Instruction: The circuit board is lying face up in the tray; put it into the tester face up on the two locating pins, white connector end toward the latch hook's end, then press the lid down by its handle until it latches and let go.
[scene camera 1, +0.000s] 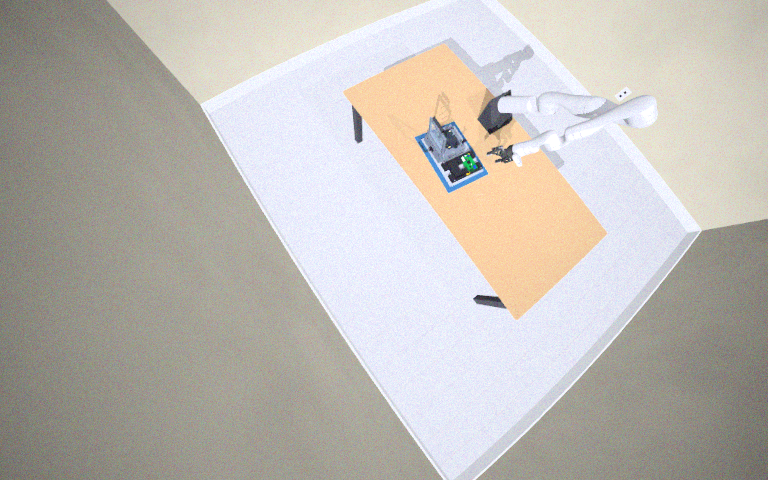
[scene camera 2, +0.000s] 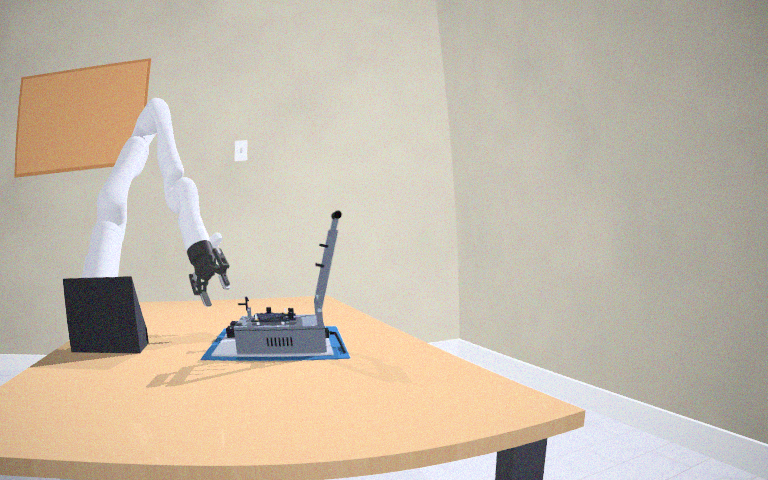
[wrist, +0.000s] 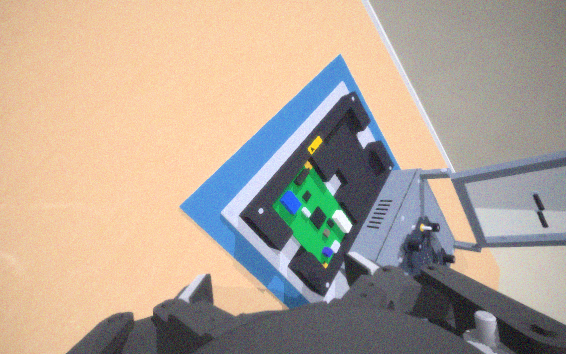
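Where they show: gripper, between the fingertips: (scene camera 1: 490, 158) (scene camera 2: 217, 297) (wrist: 280, 278); arm's base, origin of its link: (scene camera 1: 502, 104) (scene camera 2: 98, 296).
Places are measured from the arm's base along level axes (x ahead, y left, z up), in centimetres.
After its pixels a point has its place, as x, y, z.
Note:
The green circuit board (scene camera 1: 468, 162) {40.0, 11.6, -10.0} (wrist: 312, 225) {38.6, 11.8, -10.2} lies face up in the black tray (wrist: 287, 172) {41.5, 18.2, -9.4}. Its large white connector (wrist: 342, 221) {40.9, 8.3, -9.5} is on the side nearer the tester. The board is hidden behind the tester in scene camera 2. The grey tester (scene camera 1: 450, 153) {47.2, 1.0, -6.2} (scene camera 2: 254, 342) {35.6, -13.6, -9.3} (wrist: 400, 200) {47.6, 1.4, -7.2} stands beside the tray. Its lid (scene camera 2: 327, 266) {51.1, -16.4, 4.9} (wrist: 468, 209) {51.0, -7.2, -2.1} is raised nearly upright, with a black handle (scene camera 2: 336, 215) {54.1, -14.1, 14.4} at the top. My gripper (scene camera 1: 492, 156) {32.4, 19.1, -3.3} (scene camera 2: 218, 296) {32.4, 19.1, -3.3} (wrist: 280, 278) {32.4, 19.1, -3.3} is open and empty, above and to the arm's side of the tray and tester, clear of the board.
Tray and tester stand on a white plate on a blue mat (scene camera 1: 480, 175) {39.0, 22.1, -12.0} (scene camera 2: 341, 339) {57.5, -2.6, -12.0} (wrist: 215, 202) {35.8, 22.3, -12.0}. The arm's black base block (scene camera 1: 495, 117) {7.6, 2.5, -3.5} (scene camera 2: 104, 314) {1.7, -4.9, -3.6} stands on the wooden table (scene camera 1: 521, 226) {43.3, 60.8, -12.2} (scene camera 2: 339, 418) {37.9, -58.3, -12.2} (wrist: 100, 100) {38.1, 33.8, -12.2}. The raised lid is a tall obstacle on the tester's side away from the arm.

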